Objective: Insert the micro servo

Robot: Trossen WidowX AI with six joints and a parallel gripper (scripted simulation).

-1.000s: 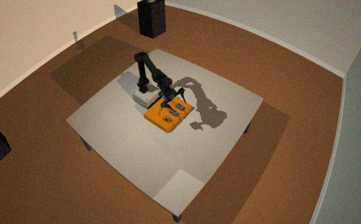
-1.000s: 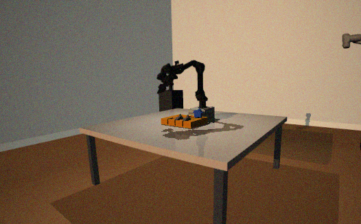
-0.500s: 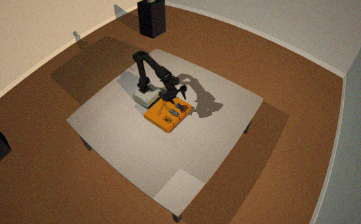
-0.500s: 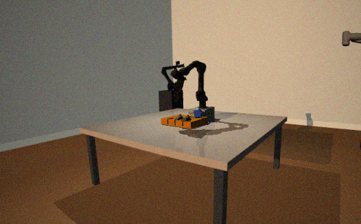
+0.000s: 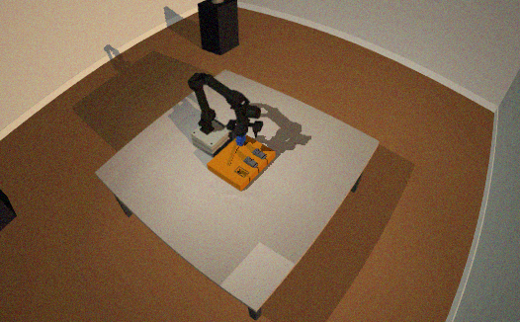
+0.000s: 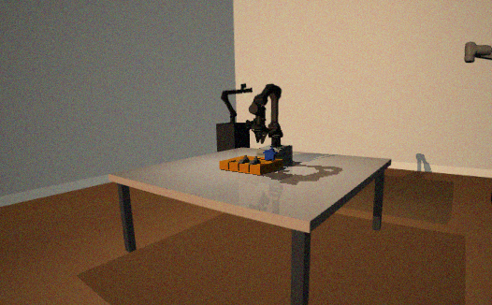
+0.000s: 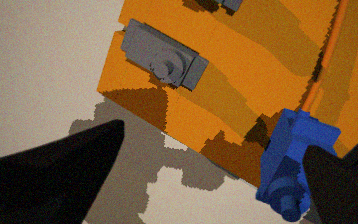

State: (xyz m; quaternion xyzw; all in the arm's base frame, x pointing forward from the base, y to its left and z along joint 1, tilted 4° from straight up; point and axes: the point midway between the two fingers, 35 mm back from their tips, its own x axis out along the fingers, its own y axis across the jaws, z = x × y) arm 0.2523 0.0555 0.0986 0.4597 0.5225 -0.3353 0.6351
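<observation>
Now: the orange deck 40 mm behind my gripper tip, 70 mm to the right of it and 130 mm below it.
</observation>
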